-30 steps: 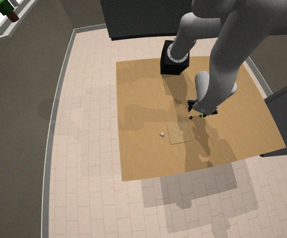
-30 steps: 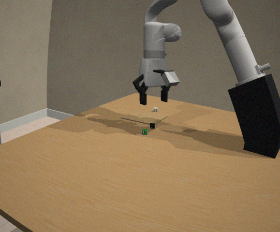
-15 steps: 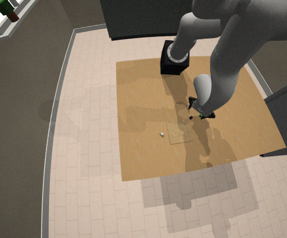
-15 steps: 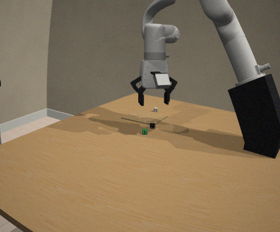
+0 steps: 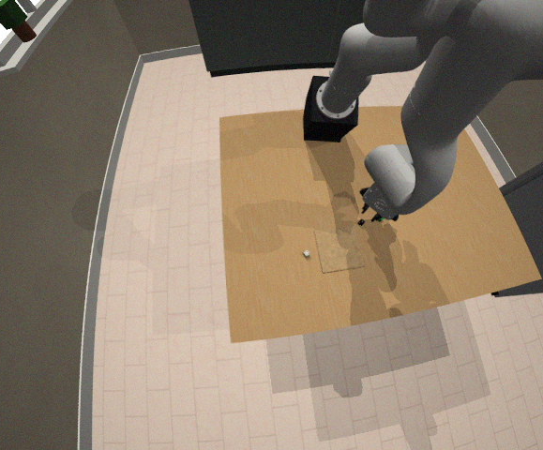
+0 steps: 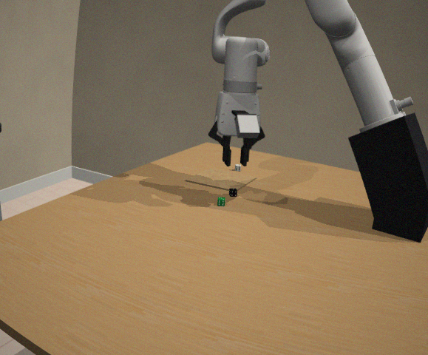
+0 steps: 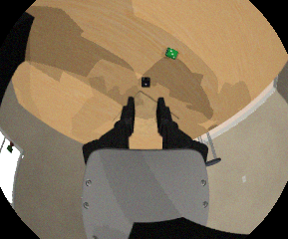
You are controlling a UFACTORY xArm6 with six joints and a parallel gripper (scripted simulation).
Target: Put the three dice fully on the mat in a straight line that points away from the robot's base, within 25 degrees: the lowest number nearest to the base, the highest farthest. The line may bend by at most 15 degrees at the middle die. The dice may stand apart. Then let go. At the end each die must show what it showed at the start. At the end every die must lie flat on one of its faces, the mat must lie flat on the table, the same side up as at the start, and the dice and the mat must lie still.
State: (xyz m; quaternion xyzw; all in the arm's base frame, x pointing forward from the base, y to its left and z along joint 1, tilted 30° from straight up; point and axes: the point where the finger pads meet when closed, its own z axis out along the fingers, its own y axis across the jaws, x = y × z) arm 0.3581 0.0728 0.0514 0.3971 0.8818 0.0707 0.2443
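My hand is 90 mm above the black die. From my hand the other things lie so: white die (200 mm to the right, 90 mm below, 90 mm ahead); thin tan mat (90 mm to the right, 90 mm below, 80 mm ahead); green die (90 mm below, 70 mm to the left, 10 mm behind).
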